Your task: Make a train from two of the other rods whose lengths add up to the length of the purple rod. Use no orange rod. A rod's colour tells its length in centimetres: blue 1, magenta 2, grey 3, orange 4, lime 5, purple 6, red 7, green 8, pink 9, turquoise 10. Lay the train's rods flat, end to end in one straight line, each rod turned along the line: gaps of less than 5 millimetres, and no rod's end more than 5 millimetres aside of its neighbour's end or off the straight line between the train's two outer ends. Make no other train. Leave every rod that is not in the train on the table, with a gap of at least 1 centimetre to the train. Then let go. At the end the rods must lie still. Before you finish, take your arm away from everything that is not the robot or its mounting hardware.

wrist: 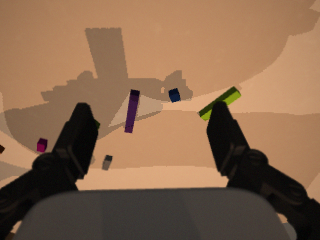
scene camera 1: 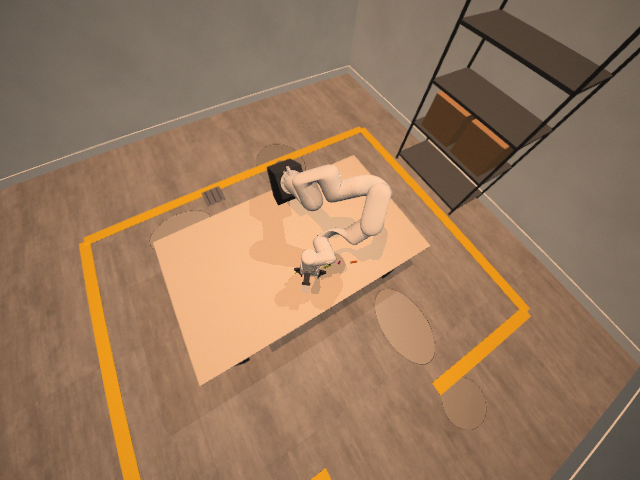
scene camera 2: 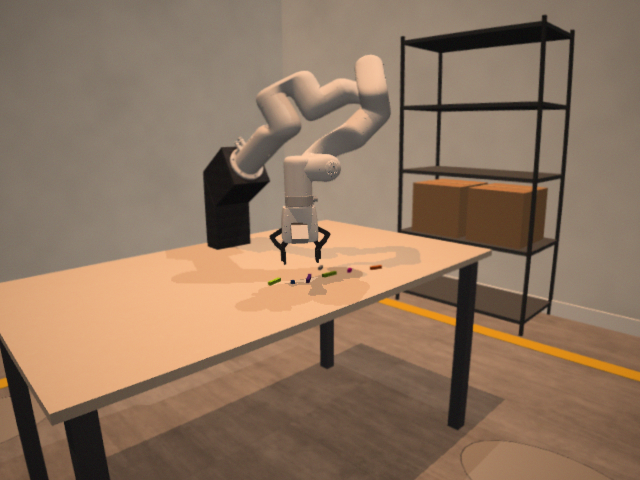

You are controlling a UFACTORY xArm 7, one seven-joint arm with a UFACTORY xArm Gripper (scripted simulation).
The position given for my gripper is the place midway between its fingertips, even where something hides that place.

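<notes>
You can see my gripper (scene camera 2: pixel 301 262), and it's there in the wrist view (wrist: pixel 152 116) as well.
</notes>
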